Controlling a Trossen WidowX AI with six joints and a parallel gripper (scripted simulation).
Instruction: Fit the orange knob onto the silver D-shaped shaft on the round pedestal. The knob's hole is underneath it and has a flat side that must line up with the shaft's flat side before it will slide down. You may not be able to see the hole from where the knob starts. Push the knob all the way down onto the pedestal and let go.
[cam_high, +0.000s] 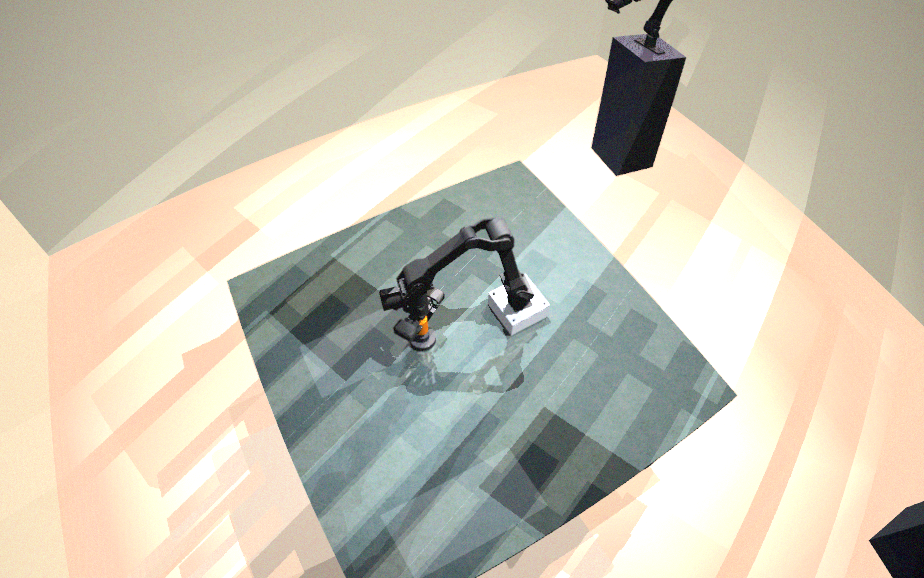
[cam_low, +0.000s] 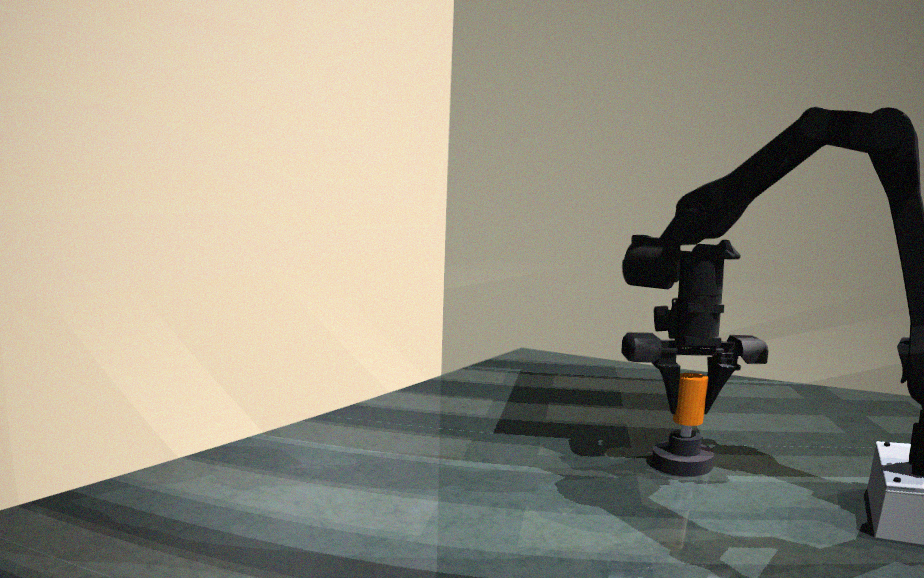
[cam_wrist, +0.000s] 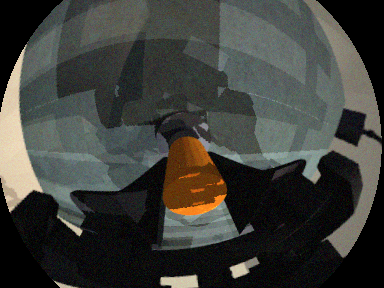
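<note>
Right now the orange knob is 3 cm above my gripper tip. The rest, counted from my gripper tip: dark round pedestal: 4 cm below.
</note>
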